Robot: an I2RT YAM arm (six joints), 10 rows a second.
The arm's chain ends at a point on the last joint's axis. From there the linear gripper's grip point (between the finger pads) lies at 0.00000 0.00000 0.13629 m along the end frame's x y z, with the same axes.
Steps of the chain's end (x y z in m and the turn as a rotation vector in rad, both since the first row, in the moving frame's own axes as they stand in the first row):
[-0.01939 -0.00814 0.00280 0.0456 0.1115 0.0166]
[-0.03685 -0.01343 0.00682 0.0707 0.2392 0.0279]
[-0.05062 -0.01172 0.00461 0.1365 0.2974 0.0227]
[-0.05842 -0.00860 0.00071 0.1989 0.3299 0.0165]
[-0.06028 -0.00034 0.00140 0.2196 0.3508 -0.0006]
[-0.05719 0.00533 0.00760 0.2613 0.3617 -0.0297]
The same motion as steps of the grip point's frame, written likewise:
[-0.00418 -0.01421 0.00181 0.0456 0.1115 0.0166]
[-0.00446 -0.02251 0.00260 0.0707 0.2392 0.0279]
[-0.01060 -0.02954 -0.00262 0.1365 0.2974 0.0227]
[-0.01434 -0.03468 -0.00928 0.1989 0.3299 0.0165]
[-0.01383 -0.02944 -0.01011 0.2196 0.3508 -0.0006]
[-0.01004 -0.02983 -0.00574 0.2613 0.3617 -0.0297]

